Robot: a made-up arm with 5 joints.
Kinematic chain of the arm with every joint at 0, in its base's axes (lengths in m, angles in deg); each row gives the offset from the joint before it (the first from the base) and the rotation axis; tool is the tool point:
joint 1: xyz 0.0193 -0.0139 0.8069 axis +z
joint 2: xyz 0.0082 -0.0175 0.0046 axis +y
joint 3: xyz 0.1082 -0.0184 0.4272 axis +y
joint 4: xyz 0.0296 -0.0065 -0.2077 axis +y
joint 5: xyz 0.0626 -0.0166 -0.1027 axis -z
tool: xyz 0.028 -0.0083 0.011
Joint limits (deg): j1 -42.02..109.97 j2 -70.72..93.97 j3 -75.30..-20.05 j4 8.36..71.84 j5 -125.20..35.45
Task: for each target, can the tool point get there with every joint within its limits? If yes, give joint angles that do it. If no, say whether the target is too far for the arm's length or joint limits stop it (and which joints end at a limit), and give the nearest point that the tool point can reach.
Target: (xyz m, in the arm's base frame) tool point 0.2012 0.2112 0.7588
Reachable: yes | joints 64.21 37.98 -26.41 61.83 -3.03
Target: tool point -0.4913 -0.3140 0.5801
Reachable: no: joint limits stop it (at a limit: joint 1, joint 2, joint 3, joint 5) | nearest point 0.0487 -0.1508 0.5857 | short by 0.564 m
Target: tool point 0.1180 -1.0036 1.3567
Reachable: no: too far | nearest point 0.3379 -0.4114 1.1821 | short by 0.655 m
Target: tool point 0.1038 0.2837 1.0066
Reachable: yes | joints 84.43 -6.01 -36.76 54.75 -23.91
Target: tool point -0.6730 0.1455 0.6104
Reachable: no: joint limits stop it (at a limit: joint 1) | nearest point -0.0846 0.3593 0.6104 | short by 0.626 m
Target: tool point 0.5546 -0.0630 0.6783
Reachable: yes | joints -1.50 52.87 -61.14 17.74 -71.62
